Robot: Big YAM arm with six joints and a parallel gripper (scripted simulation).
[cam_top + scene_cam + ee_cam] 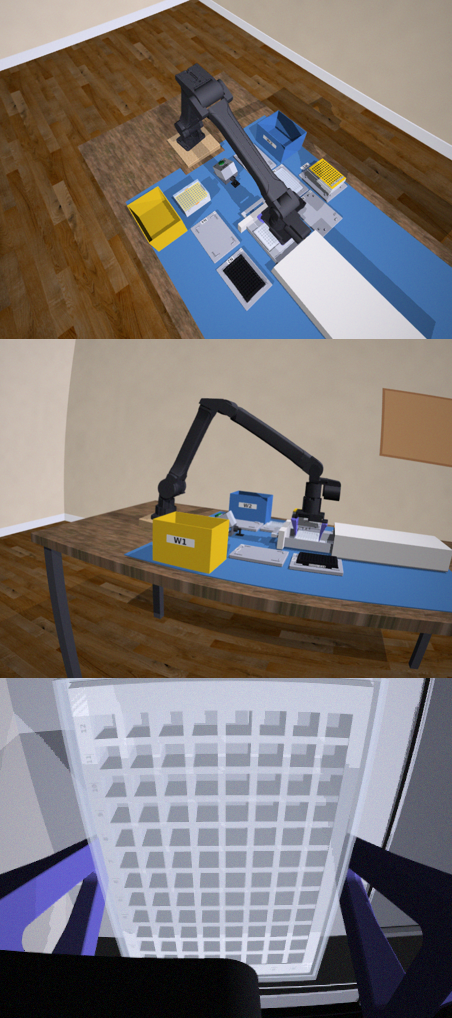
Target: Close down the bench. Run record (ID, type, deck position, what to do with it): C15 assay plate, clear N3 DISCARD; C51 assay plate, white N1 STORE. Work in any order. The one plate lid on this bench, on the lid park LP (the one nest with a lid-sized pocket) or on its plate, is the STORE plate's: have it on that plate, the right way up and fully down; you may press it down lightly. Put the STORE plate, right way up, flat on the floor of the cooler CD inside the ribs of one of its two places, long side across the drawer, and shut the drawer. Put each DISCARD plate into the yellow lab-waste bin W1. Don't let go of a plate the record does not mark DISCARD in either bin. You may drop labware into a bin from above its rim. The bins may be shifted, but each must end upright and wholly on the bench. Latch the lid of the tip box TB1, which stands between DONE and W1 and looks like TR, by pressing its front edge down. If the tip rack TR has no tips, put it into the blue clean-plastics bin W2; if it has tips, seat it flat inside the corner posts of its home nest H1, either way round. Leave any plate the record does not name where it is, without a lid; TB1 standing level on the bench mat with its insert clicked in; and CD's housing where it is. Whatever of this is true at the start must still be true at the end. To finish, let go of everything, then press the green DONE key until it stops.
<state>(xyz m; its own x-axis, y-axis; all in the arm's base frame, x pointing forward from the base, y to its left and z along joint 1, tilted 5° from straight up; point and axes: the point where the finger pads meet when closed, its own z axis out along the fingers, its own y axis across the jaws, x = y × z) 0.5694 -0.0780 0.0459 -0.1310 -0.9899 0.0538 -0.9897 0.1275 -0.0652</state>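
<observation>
Now: the cooler drawer 4 cm ahead of my hand and 1 cm below it. Also, from my hand: clear plate lid: right at my hand; then white plate: right at my hand; then white cooler CD: 17 cm ahead, 2 cm to the right.
</observation>
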